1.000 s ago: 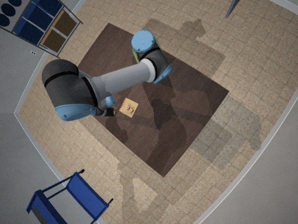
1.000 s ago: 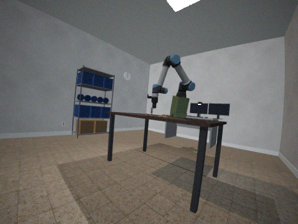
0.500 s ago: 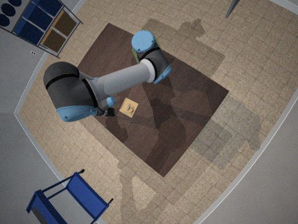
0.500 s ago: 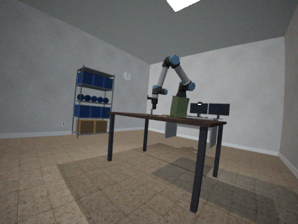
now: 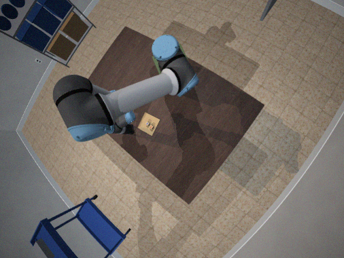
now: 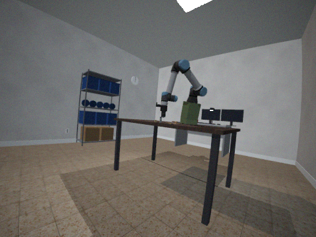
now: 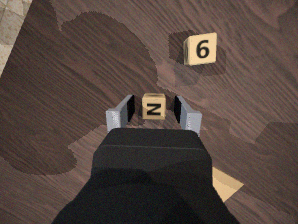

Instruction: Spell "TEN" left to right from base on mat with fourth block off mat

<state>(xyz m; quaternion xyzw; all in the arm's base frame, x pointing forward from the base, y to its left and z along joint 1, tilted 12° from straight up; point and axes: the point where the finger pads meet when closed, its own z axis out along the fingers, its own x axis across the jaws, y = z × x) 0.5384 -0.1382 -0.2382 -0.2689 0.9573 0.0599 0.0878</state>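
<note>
Right now my hand is 1 cm above the N block. Round my hand: tan mat (11 cm behind, 10 cm to the left, 2 cm below).
</note>
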